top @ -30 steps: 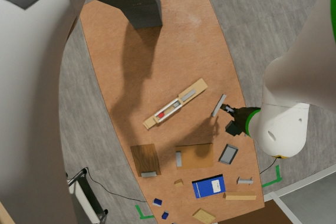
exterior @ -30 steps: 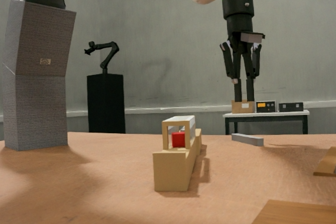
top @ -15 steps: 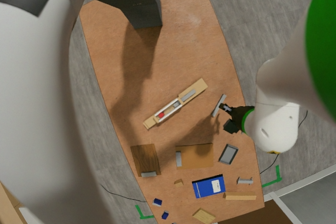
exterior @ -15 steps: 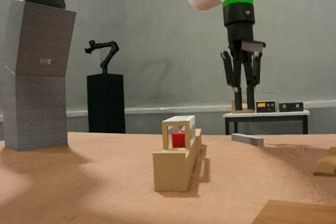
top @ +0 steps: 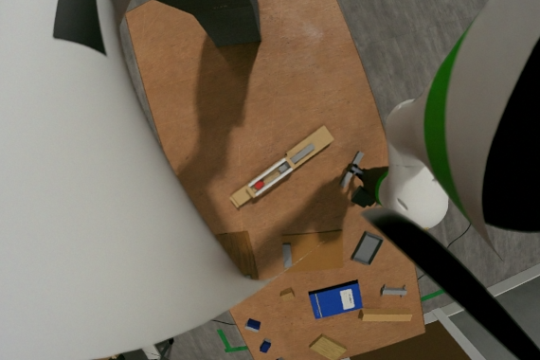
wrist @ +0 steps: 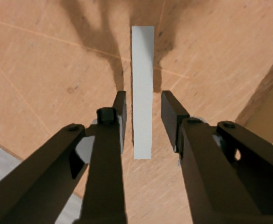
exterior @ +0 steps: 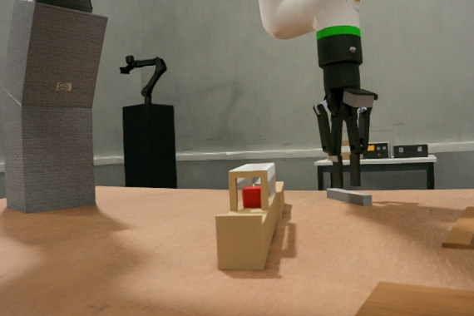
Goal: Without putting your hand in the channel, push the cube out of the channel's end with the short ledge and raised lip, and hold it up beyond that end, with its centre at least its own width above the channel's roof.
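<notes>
Now: the thin grey stick 5 cm below my hand. The rest, counted from my hand: grey tray (33 cm ahead, 5 cm below, 1 cm to the left); then grey bar (19 cm to the right, 9 cm behind, 1 cm below); then channel (28 cm to the right, 5 cm behind, 1 cm below).
</notes>
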